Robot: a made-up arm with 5 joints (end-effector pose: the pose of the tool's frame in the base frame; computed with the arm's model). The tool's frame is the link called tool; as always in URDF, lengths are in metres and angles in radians. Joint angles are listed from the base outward.
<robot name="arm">
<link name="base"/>
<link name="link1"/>
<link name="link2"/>
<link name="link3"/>
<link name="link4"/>
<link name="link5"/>
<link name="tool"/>
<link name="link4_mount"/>
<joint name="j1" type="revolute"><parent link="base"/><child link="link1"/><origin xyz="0.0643 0 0.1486"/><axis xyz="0 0 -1"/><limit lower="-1.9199" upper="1.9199" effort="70" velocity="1.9"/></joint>
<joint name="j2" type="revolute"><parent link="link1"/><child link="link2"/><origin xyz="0.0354 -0.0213 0.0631"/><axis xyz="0 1 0"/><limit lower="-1.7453" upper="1.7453" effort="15" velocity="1.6"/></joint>
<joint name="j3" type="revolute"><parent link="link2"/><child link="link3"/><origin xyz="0.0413 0 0.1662"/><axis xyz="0 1 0"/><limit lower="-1.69" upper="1.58" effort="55" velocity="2.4"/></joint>
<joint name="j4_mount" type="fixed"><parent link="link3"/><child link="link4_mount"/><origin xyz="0.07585 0 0.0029"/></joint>
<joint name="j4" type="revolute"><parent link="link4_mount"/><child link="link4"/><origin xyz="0.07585 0 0.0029"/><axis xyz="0 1 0"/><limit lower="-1.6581" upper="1.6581" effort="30" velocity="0.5"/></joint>
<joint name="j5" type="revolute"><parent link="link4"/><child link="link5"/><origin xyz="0.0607 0.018 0"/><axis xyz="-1 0 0"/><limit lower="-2.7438" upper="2.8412" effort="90" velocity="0.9"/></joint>
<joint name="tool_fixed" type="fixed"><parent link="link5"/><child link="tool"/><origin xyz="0 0 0" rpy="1.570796 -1.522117 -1.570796"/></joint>
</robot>
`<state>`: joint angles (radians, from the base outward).
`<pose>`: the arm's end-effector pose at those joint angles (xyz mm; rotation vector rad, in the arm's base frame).
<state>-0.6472 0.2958 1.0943 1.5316 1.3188</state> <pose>143.7 55.9 197.2 0.4741 1.4726 1.5804</pose>
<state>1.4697 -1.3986 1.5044 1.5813 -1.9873</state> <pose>63.4 -23.4 210.3 0.0459 -0.1576 2.7733</pose>
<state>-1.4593 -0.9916 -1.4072 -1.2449 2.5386</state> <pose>39.8 -248.8 406.4 -0.6538 -1.1545 -2.0617</pose>
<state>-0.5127 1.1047 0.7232 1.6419 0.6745</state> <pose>163.5 52.1 120.9 0.1116 1.9717 0.7620</pose>
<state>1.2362 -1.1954 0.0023 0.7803 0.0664</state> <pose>61.9 -3.0 478.6 -1.2149 -1.6769 -0.7747</pose>
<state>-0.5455 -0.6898 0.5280 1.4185 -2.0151</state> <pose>176.3 64.1 338.6 0.3340 -0.0911 -1.5047</pose>
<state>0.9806 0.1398 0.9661 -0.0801 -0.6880</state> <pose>175.2 -171.4 185.6 -0.0750 -0.6119 -1.6700</pose>
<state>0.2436 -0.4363 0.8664 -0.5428 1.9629</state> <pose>260.7 -52.2 328.6 -1.6277 -0.8721 1.2230</pose>
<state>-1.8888 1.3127 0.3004 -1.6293 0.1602</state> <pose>-16.0 254.4 63.4 1.4136 -1.1482 1.5080</pose>
